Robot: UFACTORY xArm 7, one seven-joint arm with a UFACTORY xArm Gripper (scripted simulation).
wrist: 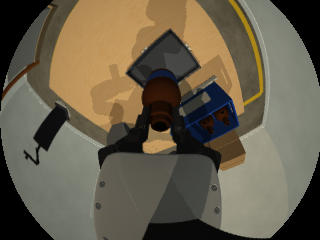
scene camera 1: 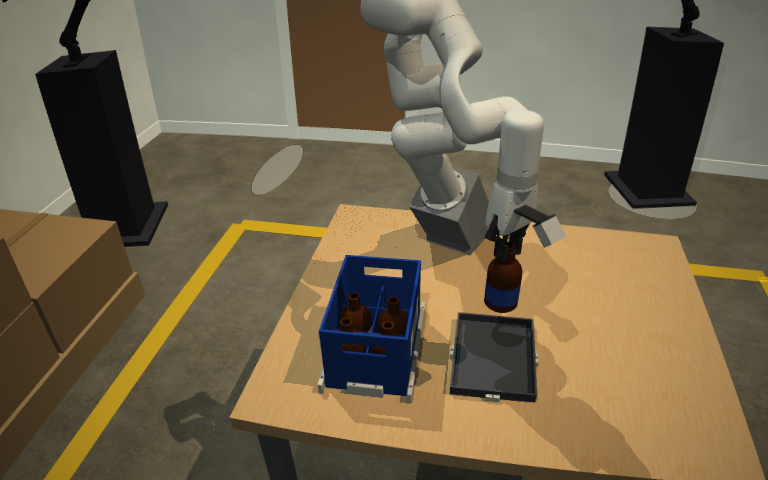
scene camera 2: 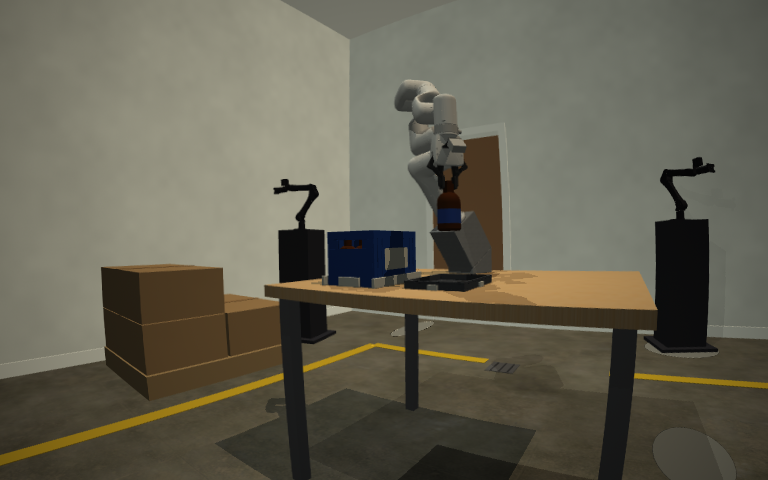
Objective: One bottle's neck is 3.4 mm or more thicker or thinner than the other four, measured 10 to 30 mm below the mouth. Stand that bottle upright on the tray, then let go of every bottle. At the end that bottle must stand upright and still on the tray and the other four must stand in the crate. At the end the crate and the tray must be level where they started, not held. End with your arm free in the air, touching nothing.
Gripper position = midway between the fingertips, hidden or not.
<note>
In view: my gripper [scene camera 1: 507, 255] and a dark tray [scene camera 1: 494, 352].
The dark tray also shows in the wrist view [wrist: 169, 52] and in scene camera 2 [scene camera 2: 420, 283]. My gripper is seen too in the wrist view [wrist: 160, 113].
</note>
